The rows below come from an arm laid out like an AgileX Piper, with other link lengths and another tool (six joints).
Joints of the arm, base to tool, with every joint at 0 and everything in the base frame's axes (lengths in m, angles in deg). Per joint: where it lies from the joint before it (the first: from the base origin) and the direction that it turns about. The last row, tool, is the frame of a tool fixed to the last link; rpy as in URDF.
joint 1: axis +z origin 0 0 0.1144
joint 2: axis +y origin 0 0 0
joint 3: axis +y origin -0.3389 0 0.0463
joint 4: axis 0.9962 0 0.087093 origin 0.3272 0 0.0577
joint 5: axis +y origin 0 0 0
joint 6: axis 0.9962 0 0.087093 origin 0.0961 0 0.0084
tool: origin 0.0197 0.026 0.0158 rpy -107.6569 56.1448 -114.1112
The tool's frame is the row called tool.
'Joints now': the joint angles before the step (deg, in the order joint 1, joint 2, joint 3, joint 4, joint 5, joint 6). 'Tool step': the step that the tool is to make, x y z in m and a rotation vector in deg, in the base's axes. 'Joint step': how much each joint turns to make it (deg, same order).
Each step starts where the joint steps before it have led.
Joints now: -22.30 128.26 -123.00 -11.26 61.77 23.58
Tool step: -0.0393 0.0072 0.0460 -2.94 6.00 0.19
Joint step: 0.00 -6.53 2.23 -3.95 8.42 -2.56
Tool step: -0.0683 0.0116 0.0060 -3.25 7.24 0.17
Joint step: -0.60 -12.30 17.44 -5.41 0.00 -1.02
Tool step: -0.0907 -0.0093 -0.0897 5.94 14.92 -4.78
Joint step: -5.14 -6.99 23.42 -1.09 -0.44 0.01
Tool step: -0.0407 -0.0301 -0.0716 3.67 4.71 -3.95
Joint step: -6.09 2.70 8.80 -0.18 -6.00 -0.02
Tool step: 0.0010 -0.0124 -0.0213 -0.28 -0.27 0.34
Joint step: -1.24 2.60 0.27 -0.87 -3.52 0.01
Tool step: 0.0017 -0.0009 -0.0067 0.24 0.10 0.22
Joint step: -0.01 0.85 0.00 0.00 -0.68 -0.01
